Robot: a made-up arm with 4 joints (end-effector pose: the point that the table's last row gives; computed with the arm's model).
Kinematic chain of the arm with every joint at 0, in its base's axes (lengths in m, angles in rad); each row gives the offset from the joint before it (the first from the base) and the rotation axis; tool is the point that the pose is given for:
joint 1: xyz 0 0 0.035 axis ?
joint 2: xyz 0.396 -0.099 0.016 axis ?
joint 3: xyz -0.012 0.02 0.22 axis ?
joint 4: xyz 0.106 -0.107 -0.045 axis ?
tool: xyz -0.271 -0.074 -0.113
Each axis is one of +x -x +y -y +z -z.
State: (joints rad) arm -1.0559 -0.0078 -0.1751 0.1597
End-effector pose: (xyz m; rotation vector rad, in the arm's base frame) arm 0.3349 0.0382 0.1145 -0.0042 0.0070 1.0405
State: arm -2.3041 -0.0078 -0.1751 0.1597
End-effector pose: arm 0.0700 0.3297 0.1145 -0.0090 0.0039 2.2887
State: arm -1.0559 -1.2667 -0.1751 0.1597
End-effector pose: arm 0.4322 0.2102 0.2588 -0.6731 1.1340 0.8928
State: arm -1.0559 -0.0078 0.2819 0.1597
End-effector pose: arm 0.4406 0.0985 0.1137 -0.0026 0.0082 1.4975
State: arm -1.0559 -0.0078 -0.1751 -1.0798
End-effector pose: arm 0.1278 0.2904 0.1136 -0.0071 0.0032 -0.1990
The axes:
joint 1: -z
joint 2: -y
joint 3: +z
joint 4: +z

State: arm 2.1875 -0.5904 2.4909 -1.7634
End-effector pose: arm -0.2950 -0.1305 0.2053 0.6407 0.0729 -1.4141
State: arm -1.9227 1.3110 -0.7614 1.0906
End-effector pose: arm 0.2690 0.3907 -0.1666 1.1339 -1.1085 1.8615
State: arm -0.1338 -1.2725 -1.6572 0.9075
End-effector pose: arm 0.3475 0.0015 0.4291 -0.5517 1.1666 -0.5295
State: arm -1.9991 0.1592 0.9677 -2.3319
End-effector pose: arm -0.3436 0.2766 0.1135 0.1609 0.0179 0.6335
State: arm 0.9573 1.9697 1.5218 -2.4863
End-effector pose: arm 0.3861 -0.1973 -0.0792 0.0079 -2.1934 -1.1933
